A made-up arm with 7 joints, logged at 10 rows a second.
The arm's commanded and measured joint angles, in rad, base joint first. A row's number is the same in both.
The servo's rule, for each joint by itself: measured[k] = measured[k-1] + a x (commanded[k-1-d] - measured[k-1]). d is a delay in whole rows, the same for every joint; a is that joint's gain. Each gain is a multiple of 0.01, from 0.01 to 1. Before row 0 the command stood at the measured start. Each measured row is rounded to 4 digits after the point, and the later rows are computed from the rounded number. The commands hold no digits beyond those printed.
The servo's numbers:
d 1
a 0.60 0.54 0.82 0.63 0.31 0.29 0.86
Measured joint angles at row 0: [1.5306 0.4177 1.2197 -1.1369 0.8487 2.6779 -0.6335]
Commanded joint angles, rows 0 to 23: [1.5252 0.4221 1.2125 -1.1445 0.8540 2.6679 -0.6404]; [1.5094 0.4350 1.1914 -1.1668 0.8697 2.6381 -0.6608]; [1.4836 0.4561 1.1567 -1.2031 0.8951 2.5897 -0.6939]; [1.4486 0.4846 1.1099 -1.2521 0.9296 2.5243 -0.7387]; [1.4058 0.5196 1.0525 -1.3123 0.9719 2.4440 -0.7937]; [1.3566 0.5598 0.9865 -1.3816 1.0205 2.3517 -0.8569]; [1.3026 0.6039 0.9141 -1.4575 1.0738 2.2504 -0.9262]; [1.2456 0.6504 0.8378 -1.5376 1.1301 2.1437 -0.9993]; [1.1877 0.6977 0.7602 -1.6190 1.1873 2.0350 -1.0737]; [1.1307 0.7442 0.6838 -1.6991 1.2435 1.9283 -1.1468]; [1.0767 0.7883 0.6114 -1.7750 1.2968 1.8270 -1.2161]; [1.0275 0.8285 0.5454 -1.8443 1.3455 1.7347 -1.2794]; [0.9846 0.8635 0.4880 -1.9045 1.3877 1.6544 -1.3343]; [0.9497 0.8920 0.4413 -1.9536 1.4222 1.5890 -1.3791]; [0.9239 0.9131 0.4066 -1.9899 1.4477 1.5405 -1.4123]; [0.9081 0.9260 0.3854 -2.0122 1.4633 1.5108 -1.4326]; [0.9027 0.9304 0.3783 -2.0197 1.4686 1.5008 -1.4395]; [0.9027 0.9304 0.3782 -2.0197 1.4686 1.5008 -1.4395]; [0.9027 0.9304 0.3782 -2.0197 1.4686 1.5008 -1.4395]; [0.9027 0.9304 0.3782 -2.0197 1.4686 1.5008 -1.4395]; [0.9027 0.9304 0.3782 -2.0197 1.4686 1.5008 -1.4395]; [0.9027 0.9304 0.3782 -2.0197 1.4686 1.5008 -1.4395]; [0.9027 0.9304 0.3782 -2.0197 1.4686 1.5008 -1.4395]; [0.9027 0.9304 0.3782 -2.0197 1.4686 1.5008 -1.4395]
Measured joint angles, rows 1 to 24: [1.5306 0.4177 1.2197 -1.1369 0.8487 2.6779 -0.6335]; [1.5274 0.4201 1.2138 -1.1417 0.8503 2.6750 -0.6394]; [1.5166 0.4281 1.1954 -1.1575 0.8563 2.6643 -0.6578]; [1.4968 0.4432 1.1637 -1.1862 0.8683 2.6427 -0.6888]; [1.4679 0.4656 1.1196 -1.2277 0.8873 2.6084 -0.7317]; [1.4306 0.4948 1.0646 -1.2810 0.9135 2.5607 -0.7850]; [1.3862 0.5299 1.0006 -1.3444 0.9467 2.5001 -0.8468]; [1.3360 0.5699 0.9297 -1.4157 0.9861 2.4277 -0.9151]; [1.2818 0.6134 0.8543 -1.4925 1.0307 2.3453 -0.9875]; [1.2253 0.6589 0.7771 -1.5722 1.0792 2.2553 -1.0616]; [1.1685 0.7050 0.7006 -1.6521 1.1301 2.1605 -1.1349]; [1.1134 0.7500 0.6275 -1.7295 1.1818 2.0638 -1.2047]; [1.0619 0.7924 0.5602 -1.8018 1.2325 1.9684 -1.2689]; [1.0155 0.8308 0.5010 -1.8665 1.2806 1.8773 -1.3251]; [0.9760 0.8638 0.4520 -1.9214 1.3245 1.7937 -1.3715]; [0.9447 0.8904 0.4148 -1.9646 1.3627 1.7203 -1.4066]; [0.9227 0.9096 0.3907 -1.9946 1.3939 1.6595 -1.4290]; [0.9107 0.9208 0.3805 -2.0104 1.4171 1.6135 -1.4380]; [0.9059 0.9260 0.3786 -2.0163 1.4331 1.5808 -1.4393]; [0.9040 0.9284 0.3783 -2.0184 1.4441 1.5576 -1.4395]; [0.9032 0.9295 0.3782 -2.0192 1.4517 1.5411 -1.4395]; [0.9029 0.9300 0.3782 -2.0195 1.4569 1.5294 -1.4395]; [0.9028 0.9302 0.3782 -2.0196 1.4605 1.5211 -1.4395]; [0.9027 0.9303 0.3782 -2.0197 1.4630 1.5152 -1.4395]
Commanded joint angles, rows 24 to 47: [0.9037 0.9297 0.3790 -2.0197 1.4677 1.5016 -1.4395]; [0.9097 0.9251 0.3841 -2.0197 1.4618 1.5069 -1.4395]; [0.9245 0.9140 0.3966 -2.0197 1.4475 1.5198 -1.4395]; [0.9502 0.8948 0.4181 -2.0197 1.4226 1.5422 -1.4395]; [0.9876 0.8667 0.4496 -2.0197 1.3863 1.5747 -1.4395]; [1.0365 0.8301 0.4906 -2.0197 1.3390 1.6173 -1.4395]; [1.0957 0.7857 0.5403 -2.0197 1.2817 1.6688 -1.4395]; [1.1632 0.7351 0.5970 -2.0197 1.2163 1.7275 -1.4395]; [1.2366 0.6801 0.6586 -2.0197 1.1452 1.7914 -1.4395]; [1.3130 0.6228 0.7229 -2.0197 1.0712 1.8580 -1.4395]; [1.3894 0.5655 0.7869 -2.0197 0.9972 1.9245 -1.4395]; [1.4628 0.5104 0.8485 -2.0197 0.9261 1.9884 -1.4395]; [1.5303 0.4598 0.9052 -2.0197 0.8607 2.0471 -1.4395]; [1.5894 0.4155 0.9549 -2.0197 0.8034 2.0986 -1.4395]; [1.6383 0.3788 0.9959 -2.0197 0.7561 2.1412 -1.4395]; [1.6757 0.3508 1.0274 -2.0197 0.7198 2.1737 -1.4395]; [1.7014 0.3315 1.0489 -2.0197 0.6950 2.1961 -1.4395]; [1.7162 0.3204 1.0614 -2.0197 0.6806 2.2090 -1.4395]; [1.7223 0.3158 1.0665 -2.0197 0.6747 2.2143 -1.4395]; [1.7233 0.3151 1.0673 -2.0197 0.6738 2.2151 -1.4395]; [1.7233 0.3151 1.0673 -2.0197 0.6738 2.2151 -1.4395]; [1.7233 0.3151 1.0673 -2.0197 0.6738 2.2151 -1.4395]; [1.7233 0.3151 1.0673 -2.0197 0.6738 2.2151 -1.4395]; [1.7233 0.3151 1.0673 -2.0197 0.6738 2.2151 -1.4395]
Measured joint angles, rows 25 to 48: [0.9027 0.9304 0.3782 -2.0197 1.4647 1.5110 -1.4395]; [0.9033 0.9300 0.3789 -2.0197 1.4656 1.5083 -1.4395]; [0.9071 0.9274 0.3832 -2.0197 1.4644 1.5079 -1.4395]; [0.9175 0.9202 0.3942 -2.0197 1.4592 1.5114 -1.4395]; [0.9371 0.9065 0.4138 -2.0197 1.4479 1.5203 -1.4395]; [0.9674 0.8850 0.4432 -2.0197 1.4288 1.5361 -1.4395]; [1.0089 0.8554 0.4821 -2.0197 1.4010 1.5596 -1.4395]; [1.0610 0.8178 0.5298 -2.0197 1.3640 1.5913 -1.4395]; [1.1223 0.7731 0.5849 -2.0197 1.3182 1.6308 -1.4395]; [1.1909 0.7229 0.6453 -2.0197 1.2646 1.6774 -1.4395]; [1.2642 0.6688 0.7089 -2.0197 1.2046 1.7298 -1.4395]; [1.3393 0.6130 0.7729 -2.0197 1.1403 1.7863 -1.4395]; [1.4134 0.5576 0.8349 -2.0197 1.0739 1.8449 -1.4395]; [1.4835 0.5048 0.8925 -2.0197 1.0078 1.9035 -1.4395]; [1.5470 0.4566 0.9437 -2.0197 0.9444 1.9601 -1.4395]; [1.6018 0.4146 0.9865 -2.0197 0.8860 2.0126 -1.4395]; [1.6461 0.3801 1.0200 -2.0197 0.8345 2.0593 -1.4395]; [1.6793 0.3539 1.0437 -2.0197 0.7913 2.0990 -1.4395]; [1.7014 0.3358 1.0582 -2.0197 0.7570 2.1309 -1.4395]; [1.7139 0.3250 1.0650 -2.0197 0.7315 2.1551 -1.4395]; [1.7195 0.3197 1.0669 -2.0197 0.7136 2.1725 -1.4395]; [1.7218 0.3172 1.0672 -2.0197 0.7013 2.1849 -1.4395]; [1.7227 0.3161 1.0673 -2.0197 0.6928 2.1937 -1.4395]; [1.7231 0.3156 1.0673 -2.0197 0.6869 2.1999 -1.4395]
